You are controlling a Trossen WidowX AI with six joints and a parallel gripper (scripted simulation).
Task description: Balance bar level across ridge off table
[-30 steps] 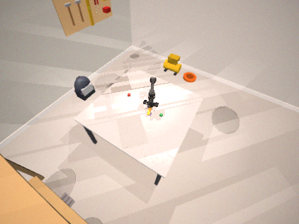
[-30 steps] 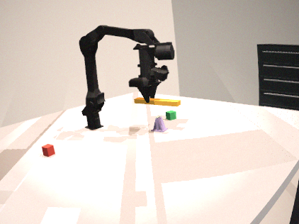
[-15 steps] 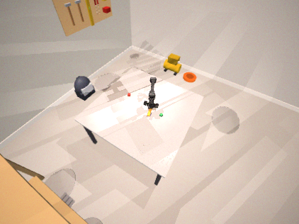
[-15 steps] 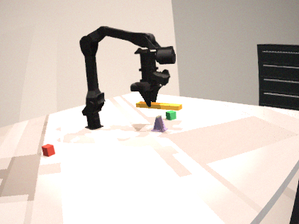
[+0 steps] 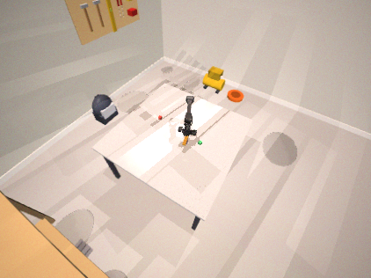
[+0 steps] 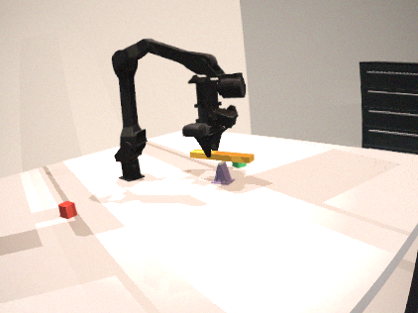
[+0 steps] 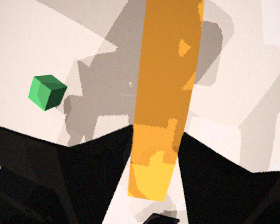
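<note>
Right now my gripper tip is 3 cm short of the orange-yellow bar and 1 cm to the right of it. The rest, counted from my gripper tip: red cube: 10 cm behind, 42 cm to the right, 6 cm below; green cube: 3 cm behind, 15 cm to the left, 6 cm below.
</note>
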